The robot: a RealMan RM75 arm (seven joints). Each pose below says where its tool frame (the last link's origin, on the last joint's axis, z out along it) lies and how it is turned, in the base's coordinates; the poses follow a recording.
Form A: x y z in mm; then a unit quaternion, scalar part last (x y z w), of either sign.
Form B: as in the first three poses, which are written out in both.
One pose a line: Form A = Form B
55 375 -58 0.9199 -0.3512 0.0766 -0.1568 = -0.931 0.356 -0.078 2.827 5.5 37.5 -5.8
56 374 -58 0.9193 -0.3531 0.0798 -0.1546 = -0.930 0.357 -0.081 2.831 5.6 37.4 -5.8
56 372 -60 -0.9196 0.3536 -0.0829 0.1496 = -0.930 0.358 -0.084 2.841 5.6 37.2 -6.0
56 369 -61 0.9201 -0.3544 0.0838 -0.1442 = -0.930 0.358 -0.085 2.852 5.6 36.9 -6.1
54 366 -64 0.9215 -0.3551 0.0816 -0.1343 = -0.930 0.358 -0.082 2.872 5.4 36.6 -6.4
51 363 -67 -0.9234 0.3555 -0.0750 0.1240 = -0.931 0.358 -0.076 2.893 5.1 36.3 -6.7
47 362 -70 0.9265 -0.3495 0.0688 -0.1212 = -0.933 0.352 -0.069 2.899 4.7 36.2 -7.0
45 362 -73 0.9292 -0.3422 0.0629 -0.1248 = -0.937 0.345 -0.063 2.891 4.5 36.2 -7.3
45 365 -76 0.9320 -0.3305 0.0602 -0.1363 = -0.941 0.334 -0.061 2.868 4.5 36.5 -7.6
